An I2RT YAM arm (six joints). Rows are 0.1 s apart.
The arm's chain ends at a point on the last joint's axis. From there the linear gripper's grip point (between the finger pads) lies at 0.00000 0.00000 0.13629 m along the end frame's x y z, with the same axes.
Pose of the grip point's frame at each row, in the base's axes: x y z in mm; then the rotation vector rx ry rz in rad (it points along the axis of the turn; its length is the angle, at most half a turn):
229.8 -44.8 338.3 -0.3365 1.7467 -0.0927
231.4 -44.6 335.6 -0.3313 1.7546 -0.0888
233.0 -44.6 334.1 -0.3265 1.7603 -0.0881
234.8 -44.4 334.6 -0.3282 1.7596 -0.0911
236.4 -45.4 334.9 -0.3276 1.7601 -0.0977
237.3 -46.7 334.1 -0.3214 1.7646 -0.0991
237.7 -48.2 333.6 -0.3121 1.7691 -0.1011
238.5 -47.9 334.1 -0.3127 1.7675 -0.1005
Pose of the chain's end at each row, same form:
97.5 -61.6 366.3 -0.3365 1.7467 -0.0927
99.3 -61.2 364.5 -0.3313 1.7546 -0.0888
100.9 -60.8 363.7 -0.3265 1.7603 -0.0881
102.7 -60.5 364.1 -0.3282 1.7596 -0.0911
104.2 -60.8 364.4 -0.3276 1.7601 -0.0977
105.2 -61.4 364.1 -0.3214 1.7646 -0.0991
105.5 -62.0 363.9 -0.3121 1.7691 -0.1011
106.3 -61.8 364.2 -0.3127 1.7675 -0.1005

